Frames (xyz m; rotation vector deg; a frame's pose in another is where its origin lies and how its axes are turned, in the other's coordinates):
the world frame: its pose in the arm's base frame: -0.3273 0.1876 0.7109 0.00 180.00 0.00
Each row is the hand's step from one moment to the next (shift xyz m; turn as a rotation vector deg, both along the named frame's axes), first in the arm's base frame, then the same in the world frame.
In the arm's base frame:
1: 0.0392 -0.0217 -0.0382 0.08 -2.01 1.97
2: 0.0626 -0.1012 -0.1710 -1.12 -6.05 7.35
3: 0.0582 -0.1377 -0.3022 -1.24 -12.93 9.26
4: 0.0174 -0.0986 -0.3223 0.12 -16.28 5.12
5: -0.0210 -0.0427 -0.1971 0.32 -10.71 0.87
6: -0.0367 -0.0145 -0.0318 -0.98 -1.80 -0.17
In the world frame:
1: -0.0392 -0.0217 0.0382 -0.08 -2.01 -1.97
2: -0.0626 -0.1012 0.1710 1.12 -6.05 -7.35
3: -0.0582 -0.1377 0.3022 1.24 -12.93 -9.26
4: -0.0174 -0.0986 0.3223 -0.12 -16.28 -5.12
5: 0.0210 -0.0427 0.1971 -0.32 -10.71 -0.87
6: 0.0367 -0.0145 0.0318 0.98 -1.80 0.17

